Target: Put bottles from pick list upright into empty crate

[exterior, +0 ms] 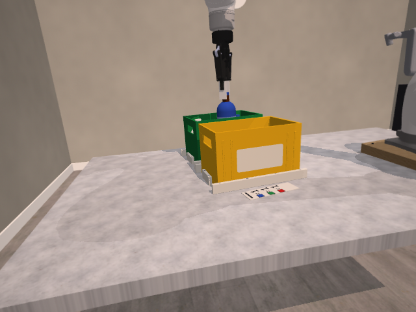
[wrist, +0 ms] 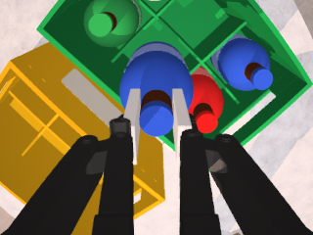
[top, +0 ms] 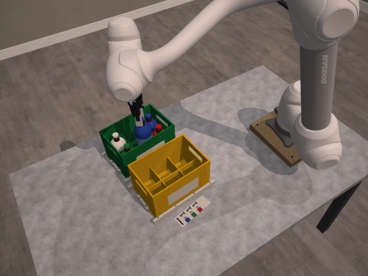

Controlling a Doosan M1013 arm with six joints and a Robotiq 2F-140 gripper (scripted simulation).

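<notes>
My gripper is now 8 cm above the blue bottle. From my hand the other things lie so: green bottle: 19 cm below, 8 cm ahead, 2 cm to the left; green crate: 19 cm below, 4 cm to the right, 1 cm ahead; red-capped bottle: 19 cm below, 8 cm behind, 2 cm to the right.
</notes>
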